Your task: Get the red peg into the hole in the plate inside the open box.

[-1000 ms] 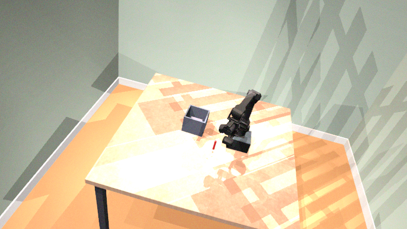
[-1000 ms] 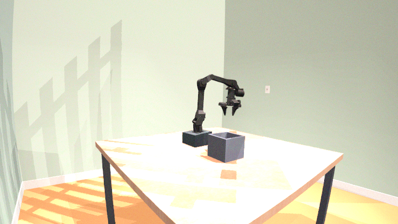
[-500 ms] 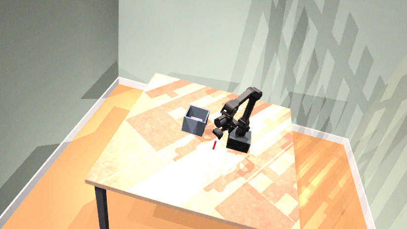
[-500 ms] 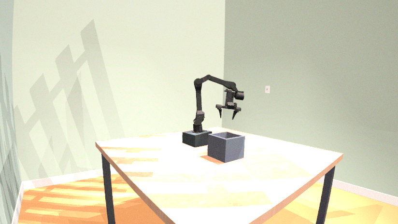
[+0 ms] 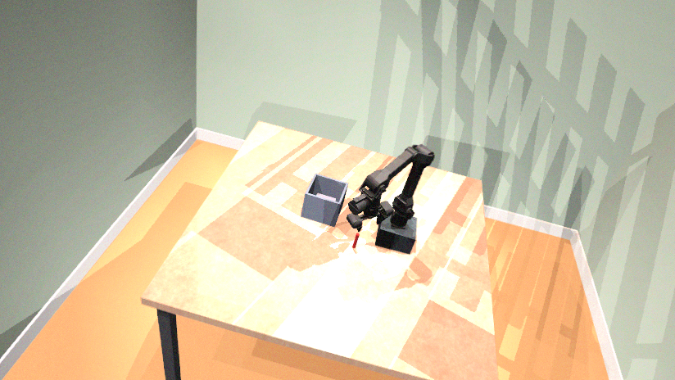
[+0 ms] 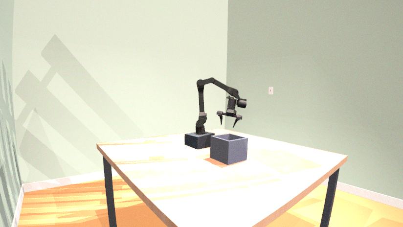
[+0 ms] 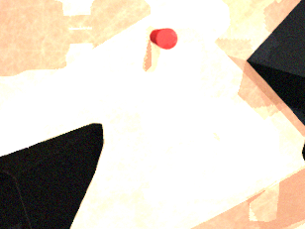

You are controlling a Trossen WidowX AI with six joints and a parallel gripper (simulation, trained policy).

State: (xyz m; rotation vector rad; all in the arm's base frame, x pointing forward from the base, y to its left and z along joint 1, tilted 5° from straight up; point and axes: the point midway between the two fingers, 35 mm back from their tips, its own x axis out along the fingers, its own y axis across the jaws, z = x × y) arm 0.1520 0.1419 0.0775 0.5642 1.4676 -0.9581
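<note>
The red peg lies 110 mm below my gripper tip, 30 mm to the right of it and 30 mm ahead of it. Also, from my gripper tip: plate (220 mm to the right, 190 mm ahead, 110 mm below).
</note>
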